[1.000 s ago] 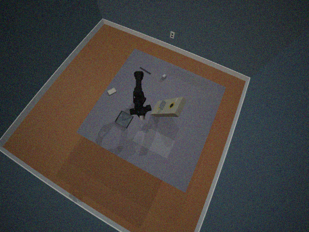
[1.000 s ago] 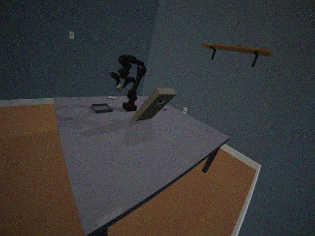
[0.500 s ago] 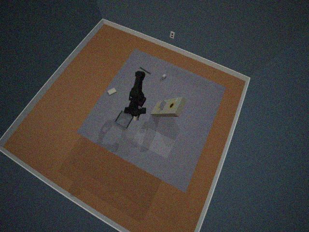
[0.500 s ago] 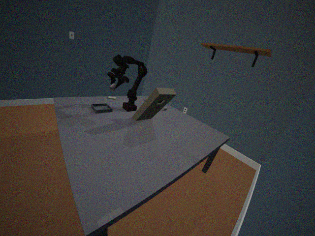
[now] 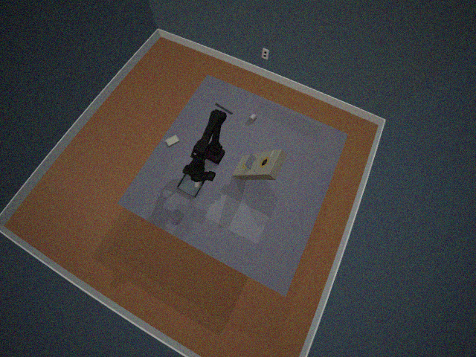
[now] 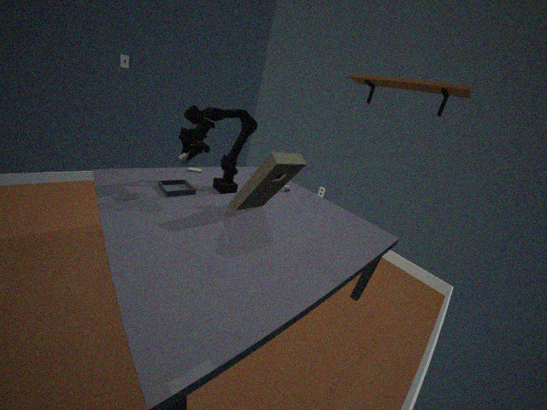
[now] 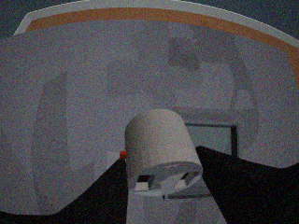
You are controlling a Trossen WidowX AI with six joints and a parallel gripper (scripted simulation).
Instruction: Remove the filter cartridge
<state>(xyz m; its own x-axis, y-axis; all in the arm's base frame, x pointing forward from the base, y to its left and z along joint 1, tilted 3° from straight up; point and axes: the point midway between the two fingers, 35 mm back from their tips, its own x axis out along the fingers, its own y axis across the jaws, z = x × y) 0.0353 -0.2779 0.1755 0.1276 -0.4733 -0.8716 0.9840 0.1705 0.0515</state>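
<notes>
The dark square tray lies 20 cm below my gripper tip, 11 cm behind it and 1 cm to the left of it. The rest, counted from my gripper tip: cream service panel 28 cm to the left, 28 cm ahead, 3 cm below; small cream block 41 cm behind, 25 cm to the left, 20 cm below; white round filter cartridge right at my gripper tip.
</notes>
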